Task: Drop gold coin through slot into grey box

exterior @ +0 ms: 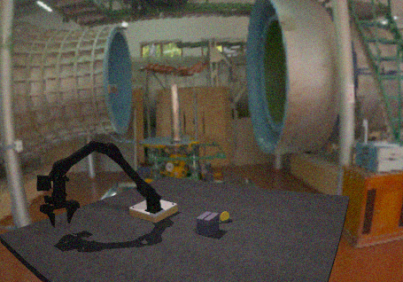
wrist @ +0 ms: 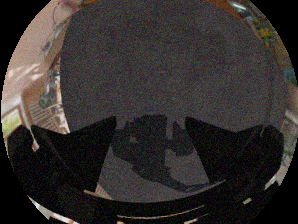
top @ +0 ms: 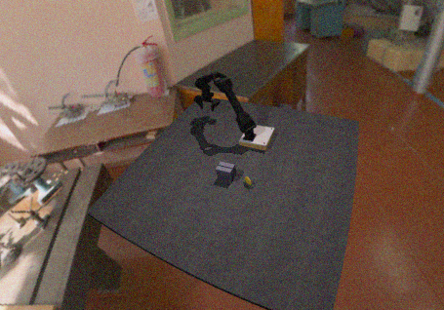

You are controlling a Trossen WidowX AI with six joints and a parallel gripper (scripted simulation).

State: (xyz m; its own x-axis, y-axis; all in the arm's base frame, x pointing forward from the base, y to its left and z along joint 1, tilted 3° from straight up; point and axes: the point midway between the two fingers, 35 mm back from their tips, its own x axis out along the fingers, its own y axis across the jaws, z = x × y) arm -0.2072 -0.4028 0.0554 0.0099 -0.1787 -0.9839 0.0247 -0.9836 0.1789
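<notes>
The thin gold coin is 53 cm ahead of my gripper tip, 52 cm to the left of it and 3 cm below it.
</notes>
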